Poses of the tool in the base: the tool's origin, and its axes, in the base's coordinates. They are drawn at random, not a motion.
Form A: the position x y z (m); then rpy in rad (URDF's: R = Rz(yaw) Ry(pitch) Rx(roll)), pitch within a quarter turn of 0, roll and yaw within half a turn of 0.
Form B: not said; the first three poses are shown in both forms.
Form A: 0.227, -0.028, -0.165, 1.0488, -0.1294, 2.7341
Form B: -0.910, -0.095, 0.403; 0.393, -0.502, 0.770; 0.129, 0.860, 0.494; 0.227, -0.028, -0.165
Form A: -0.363, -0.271, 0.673, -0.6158, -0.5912, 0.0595
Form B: 0.829, 0.273, -0.489; 0.049, 0.834, 0.550; 0.557, -0.480, 0.678; -0.363, -0.271, 0.673
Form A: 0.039, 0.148, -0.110, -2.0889, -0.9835, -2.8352
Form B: -0.528, -0.839, -0.131; -0.167, 0.254, -0.953; 0.832, -0.481, -0.274; 0.039, 0.148, -0.110
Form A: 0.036, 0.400, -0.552, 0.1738, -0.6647, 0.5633
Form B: 0.665, -0.616, -0.421; 0.420, 0.776, -0.471; 0.617, 0.136, 0.775; 0.036, 0.400, -0.552
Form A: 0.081, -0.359, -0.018, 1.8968, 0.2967, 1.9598
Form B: -0.363, 0.191, 0.912; 0.885, 0.378, 0.273; -0.292, 0.906, -0.306; 0.081, -0.359, -0.018
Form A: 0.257, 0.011, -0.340, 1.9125, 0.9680, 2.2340
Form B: -0.349, -0.214, 0.912; 0.447, 0.818, 0.363; -0.824, 0.534, -0.190; 0.257, 0.011, -0.340
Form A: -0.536, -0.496, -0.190, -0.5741, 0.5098, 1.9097
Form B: -0.290, -0.704, -0.648; 0.823, -0.529, 0.206; -0.488, -0.474, 0.733; -0.536, -0.496, -0.190
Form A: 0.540, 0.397, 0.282, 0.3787, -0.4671, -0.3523
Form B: 0.838, 0.164, -0.520; -0.308, 0.930, -0.203; 0.450, 0.330, 0.830; 0.540, 0.397, 0.282
